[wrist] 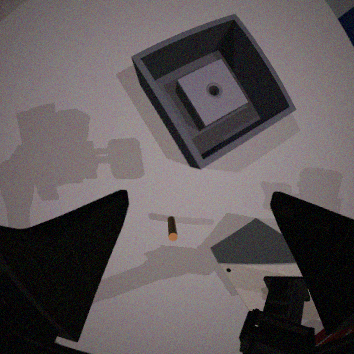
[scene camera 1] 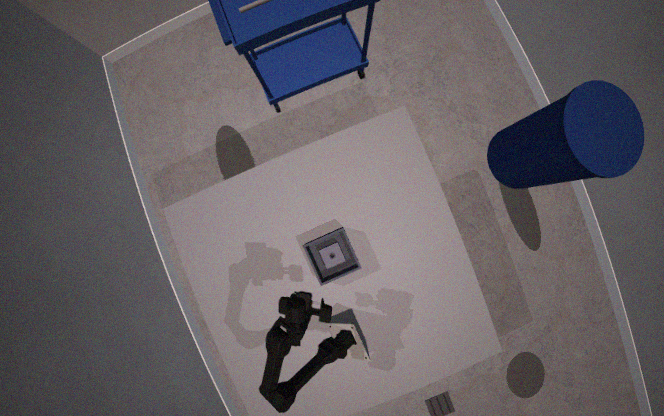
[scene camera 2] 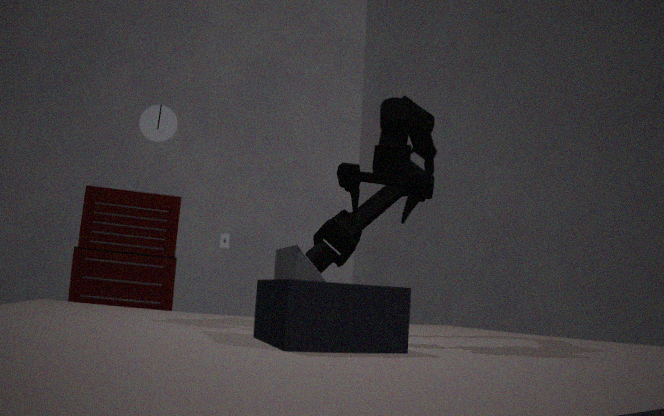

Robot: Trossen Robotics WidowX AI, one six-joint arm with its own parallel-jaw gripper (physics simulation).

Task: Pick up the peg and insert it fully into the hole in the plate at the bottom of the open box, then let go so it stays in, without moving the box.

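Frame: origin at the arm's base, x ahead, y left, z up, level; metres.
Seen in the pictures: gripper, fingertip midpoint: [wrist: 201, 198] [scene camera 2: 378, 219]; arm's base, origin of the base link: [wrist: 286, 287] [scene camera 1: 348, 336] [scene camera 2: 307, 268].
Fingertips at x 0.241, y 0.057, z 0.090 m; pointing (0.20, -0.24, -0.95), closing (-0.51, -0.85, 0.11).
Observation:
Pixels of each thing's middle, then the offset from my fingertips to it. Level surfaces: height alone.
- peg, body centre: [wrist: 171, 226] dx -0.078, dy +0.057, dz -0.188 m
- open grey box, body centre: [scene camera 2: 327, 314] [wrist: 212, 92] [scene camera 1: 332, 255] dx +0.091, dy -0.123, dz -0.179 m
- pale plate, body centre: [wrist: 209, 95] [scene camera 1: 332, 254] dx +0.091, dy -0.123, dz -0.193 m
- table, its level: dz -0.228 m
The peg [wrist: 172, 228] stands upright on the table, its orange top end facing up, below the box in the wrist view. It does not show in either scene view. The open grey box [scene camera 1: 342, 274] [scene camera 2: 345, 317] [wrist: 255, 75] stands on the table. The pale plate [wrist: 197, 97] lies at its bottom, with a round empty hole [scene camera 1: 332, 255] [wrist: 214, 90] in it. My gripper [scene camera 2: 379, 216] [wrist: 201, 198] is open and empty, above the table. In the wrist view the peg shows between and below the fingertips, nearer the left finger.
A grey, slanted block [scene camera 1: 345, 317] [scene camera 2: 290, 264] [wrist: 255, 245] stands beside the arm's base, near the peg. A blue trolley [scene camera 1: 310, 60] and a large blue cylinder [scene camera 1: 602, 130] are beyond the table [scene camera 1: 400, 200]. A red cabinet [scene camera 2: 125, 275] stands in the background.

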